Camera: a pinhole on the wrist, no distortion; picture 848 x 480 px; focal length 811.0 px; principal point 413.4 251.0 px. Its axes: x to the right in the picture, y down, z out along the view. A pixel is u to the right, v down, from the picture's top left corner.
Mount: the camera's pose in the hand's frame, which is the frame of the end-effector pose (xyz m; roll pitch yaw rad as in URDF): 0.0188 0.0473 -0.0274 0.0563 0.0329 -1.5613
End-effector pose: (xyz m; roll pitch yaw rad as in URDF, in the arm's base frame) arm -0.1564 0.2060 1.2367 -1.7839 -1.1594 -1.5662
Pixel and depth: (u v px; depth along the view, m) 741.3 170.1 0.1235
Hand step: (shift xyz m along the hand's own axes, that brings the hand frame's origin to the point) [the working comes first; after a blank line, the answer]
In the camera's frame: 0.0499 -0.0123 0.1235

0.0001 -0.0068 0.0935
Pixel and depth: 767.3 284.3 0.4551
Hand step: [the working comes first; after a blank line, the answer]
In the camera's frame: 0.1986 0.0187 0.4551

0.0139 -0.1662 0.4213
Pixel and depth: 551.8 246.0 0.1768
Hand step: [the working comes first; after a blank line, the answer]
In the camera's frame: 0.0302 -0.0011 0.1768

0.0081 0.0112 0.1480
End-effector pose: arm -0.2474 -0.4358 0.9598 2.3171 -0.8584 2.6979
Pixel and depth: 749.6 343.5 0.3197
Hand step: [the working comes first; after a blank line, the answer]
In the camera's frame: 0.1325 0.0365 0.3197

0.0386 -0.0955 0.2893
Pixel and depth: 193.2 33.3 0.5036
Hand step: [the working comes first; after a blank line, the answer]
In the camera's frame: -0.1367 -0.1352 0.5036

-0.1456 0.1661 0.4720
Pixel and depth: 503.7 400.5 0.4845
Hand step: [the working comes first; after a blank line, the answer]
In the camera's frame: 0.0539 0.0893 0.4845

0.0814 -0.0221 0.4593
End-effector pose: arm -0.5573 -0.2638 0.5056 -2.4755 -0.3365 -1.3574
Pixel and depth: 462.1 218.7 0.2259
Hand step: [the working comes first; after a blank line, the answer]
In the camera's frame: 0.0136 -0.0090 0.2259

-0.0027 0.0261 0.1971
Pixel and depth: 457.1 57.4 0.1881
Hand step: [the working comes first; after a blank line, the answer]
In the camera's frame: 0.0101 -0.0449 0.1881

-0.0365 0.0305 0.1574
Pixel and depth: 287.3 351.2 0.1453
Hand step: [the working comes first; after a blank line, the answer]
In the camera's frame: -0.0226 0.0180 0.1453

0.0284 0.0652 0.1193
